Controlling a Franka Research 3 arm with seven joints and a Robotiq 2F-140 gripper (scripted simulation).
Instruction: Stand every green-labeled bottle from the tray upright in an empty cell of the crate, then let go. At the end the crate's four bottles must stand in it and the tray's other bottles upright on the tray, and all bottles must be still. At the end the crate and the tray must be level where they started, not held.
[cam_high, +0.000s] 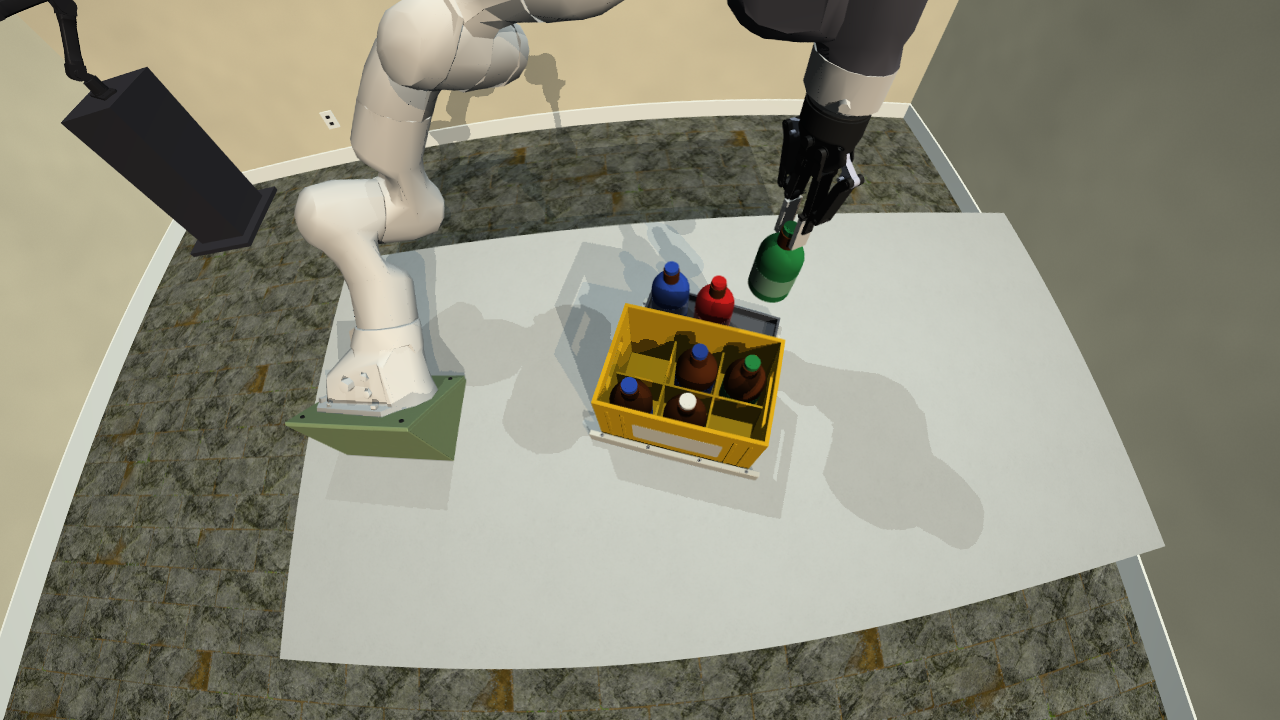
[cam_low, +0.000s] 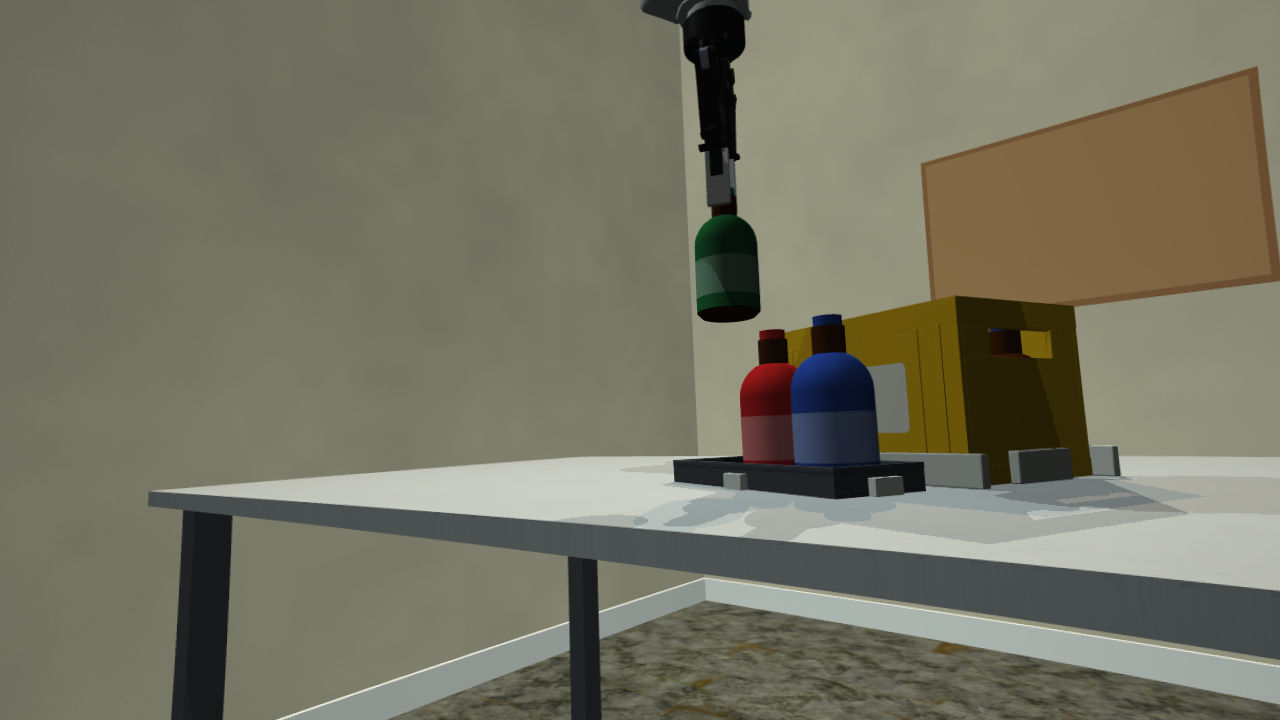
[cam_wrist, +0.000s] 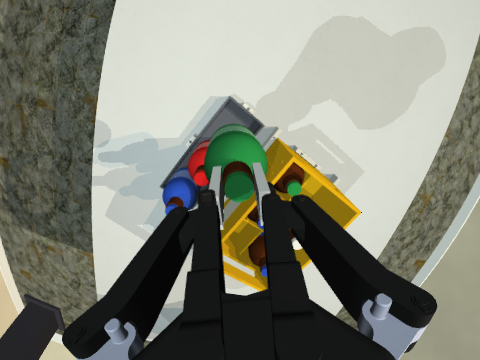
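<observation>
The green-labeled bottle is 90 mm below my hand. Also, from my hand: blue-labeled bottle: 160 mm behind, 80 mm to the left, 270 mm below; then red bottle: 80 mm behind, 40 mm to the left, 270 mm below; then dark tray: 80 mm behind, 40 mm to the left, 340 mm below.
</observation>
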